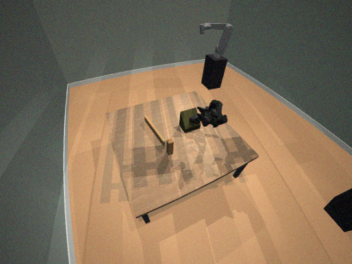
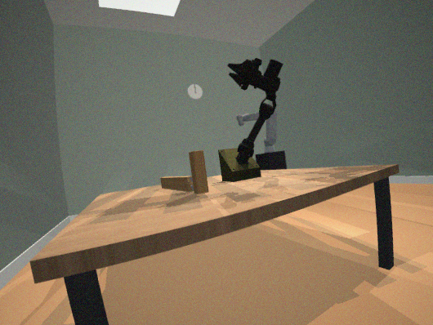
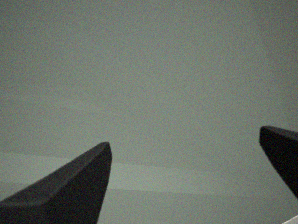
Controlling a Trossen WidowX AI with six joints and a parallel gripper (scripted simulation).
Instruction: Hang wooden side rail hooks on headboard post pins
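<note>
My gripper tip is now 180 mm short of the headboard post, 70 mm to the left of it and 440 mm above it.
</note>
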